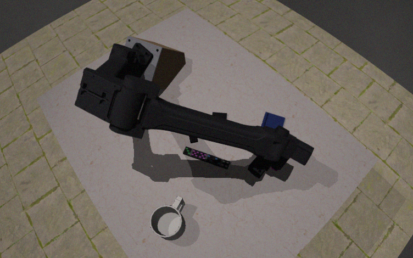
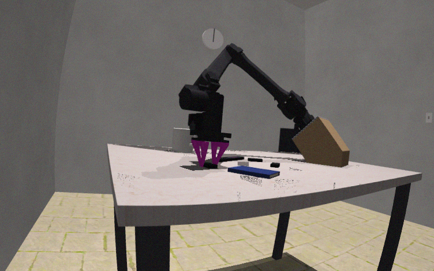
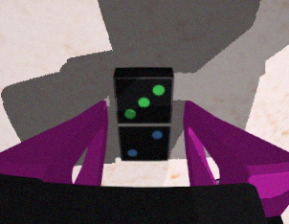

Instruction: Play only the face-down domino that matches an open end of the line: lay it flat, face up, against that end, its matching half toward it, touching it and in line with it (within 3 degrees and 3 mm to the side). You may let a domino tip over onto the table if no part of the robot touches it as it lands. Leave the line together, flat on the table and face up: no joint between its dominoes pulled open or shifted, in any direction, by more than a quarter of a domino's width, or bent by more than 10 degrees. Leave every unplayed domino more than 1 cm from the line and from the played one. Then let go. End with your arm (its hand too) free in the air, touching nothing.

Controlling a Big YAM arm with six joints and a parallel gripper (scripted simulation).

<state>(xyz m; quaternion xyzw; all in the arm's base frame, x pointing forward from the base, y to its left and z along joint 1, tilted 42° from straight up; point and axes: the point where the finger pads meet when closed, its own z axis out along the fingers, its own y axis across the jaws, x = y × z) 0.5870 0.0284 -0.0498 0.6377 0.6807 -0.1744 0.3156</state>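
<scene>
Right now the domino is right at my hand. Also, from my hand: blue book 12 cm to the left, 7 cm behind; mug 37 cm to the right, 10 cm behind, 3 cm above.
</scene>
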